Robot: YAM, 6 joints.
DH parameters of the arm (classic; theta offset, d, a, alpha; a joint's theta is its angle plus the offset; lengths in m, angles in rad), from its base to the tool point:
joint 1: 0 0.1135 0.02 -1.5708
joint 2: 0 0 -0.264 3.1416
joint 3: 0.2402 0 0.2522 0
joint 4: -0.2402 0 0.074 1.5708
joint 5: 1.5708 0 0 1.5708
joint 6: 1.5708 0.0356 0 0
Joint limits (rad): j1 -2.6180..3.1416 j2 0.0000..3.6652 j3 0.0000..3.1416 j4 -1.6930..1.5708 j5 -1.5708..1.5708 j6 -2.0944..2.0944
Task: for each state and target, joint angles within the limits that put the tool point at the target. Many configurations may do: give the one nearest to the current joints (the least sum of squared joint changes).
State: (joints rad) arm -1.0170 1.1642 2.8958 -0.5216 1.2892 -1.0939
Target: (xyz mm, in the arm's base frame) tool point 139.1 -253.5 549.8
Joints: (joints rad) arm -0.9502 1.6390 2.2460 -0.8005 1.2944 -1.0939
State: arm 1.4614 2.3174 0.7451 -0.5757 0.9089 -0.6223
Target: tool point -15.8 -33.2 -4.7
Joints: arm 0.8346 3.0798 0.2792 -0.3778 0.3019 -0.6223
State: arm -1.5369 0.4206 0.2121 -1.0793 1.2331 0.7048
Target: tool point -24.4 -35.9 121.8
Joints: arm -1.3441 0.3934 0.1413 -1.3060 1.1073 0.7048
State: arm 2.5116 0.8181 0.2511 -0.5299 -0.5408 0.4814
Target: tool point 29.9 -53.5 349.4
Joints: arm 2.5035 0.0000 0.9702 -0.9712 -0.7849 0.4814
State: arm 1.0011 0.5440 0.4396 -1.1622 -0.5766 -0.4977
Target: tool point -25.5 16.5 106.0
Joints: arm 1.2508 0.5742 0.0796 -1.4548 -0.9715 -0.4977
